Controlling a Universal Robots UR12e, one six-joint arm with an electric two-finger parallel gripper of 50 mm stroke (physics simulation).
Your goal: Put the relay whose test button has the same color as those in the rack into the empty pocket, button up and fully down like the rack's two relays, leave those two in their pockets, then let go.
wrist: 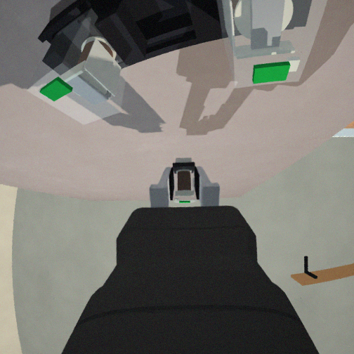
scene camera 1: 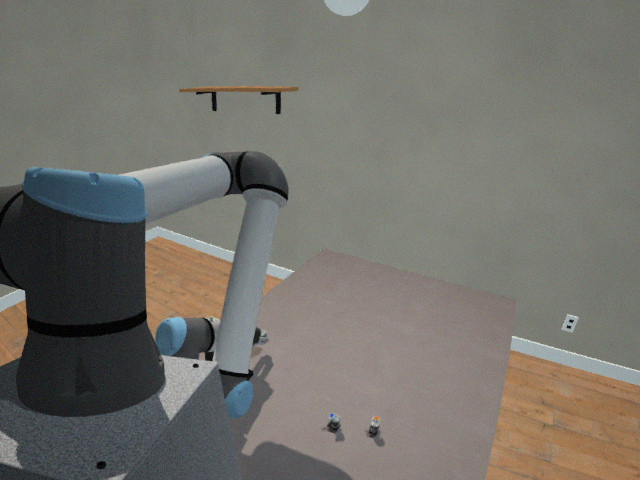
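Seen in the pictures: gripper, fingertip midpoint: (scene camera 1: 263, 338); arm's base at its link origin: (scene camera 1: 94, 380).
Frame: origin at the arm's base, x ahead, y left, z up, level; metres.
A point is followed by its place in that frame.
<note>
The black rack (wrist: 125, 30) fills the top of the wrist view, partly cut off; the arm hides it in the scene view. A clear-cased relay with a green button stands at its left end (wrist: 95, 67) and another relay (wrist: 265, 37) with a green button at its right end. A dark pocket (wrist: 167, 30) lies between them. My gripper (wrist: 183, 176) (scene camera 1: 262, 337) @(x 0.589, y 0.124, z -0.403 m) is shut on a relay (wrist: 184, 180) with a green button edge, apart from the rack. A blue-button relay (scene camera 1: 334, 422) @(x 0.396, y -0.194, z -0.414 m) and an orange-button relay (scene camera 1: 374, 426) @(x 0.423, y -0.289, z -0.412 m) are on the table.
The mauve table top (scene camera 1: 392, 351) @(x 0.754, y -0.246, z -0.449 m) extends right of the arm. The grey robot pedestal (scene camera 1: 170, 428) @(x -0.007, y -0.152, z 0.014 m) stands at the table's left. A wooden wall shelf (scene camera 1: 237, 88) (wrist: 325, 275) is high on the wall behind.
</note>
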